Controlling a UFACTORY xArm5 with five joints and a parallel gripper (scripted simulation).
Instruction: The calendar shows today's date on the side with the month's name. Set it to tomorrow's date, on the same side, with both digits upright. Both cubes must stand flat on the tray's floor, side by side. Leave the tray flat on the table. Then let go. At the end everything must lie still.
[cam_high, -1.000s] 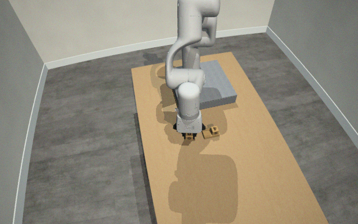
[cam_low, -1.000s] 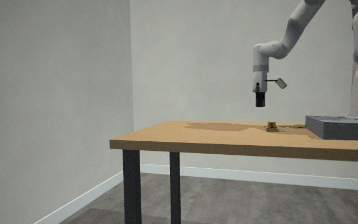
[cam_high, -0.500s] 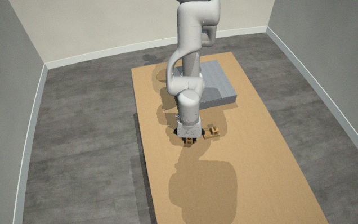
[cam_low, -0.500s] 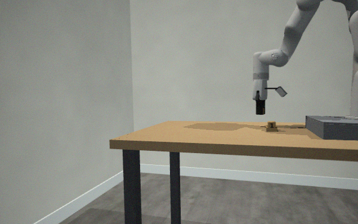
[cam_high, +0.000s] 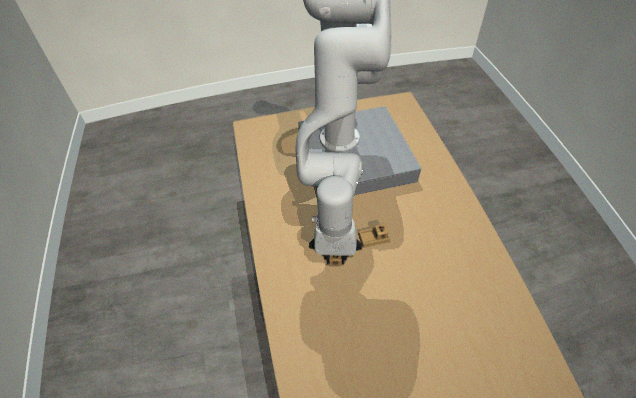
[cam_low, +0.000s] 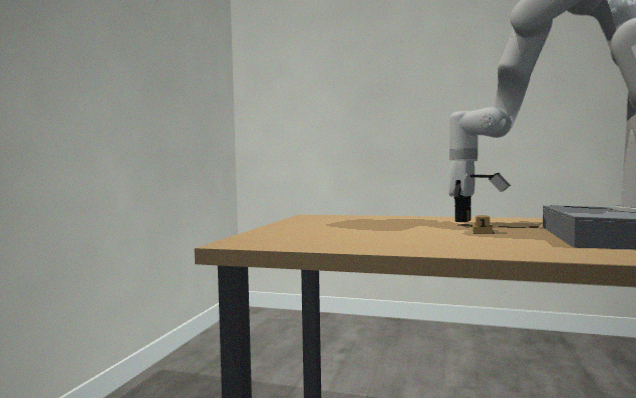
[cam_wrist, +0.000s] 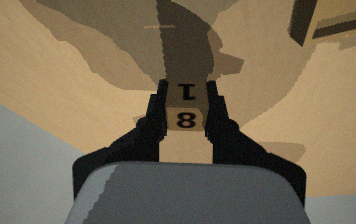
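Right now my hand is 1 cm above the wooden cube. From my hand the other things lie so: wooden tray 12 cm to the left, 4 cm behind, 2 cm below.
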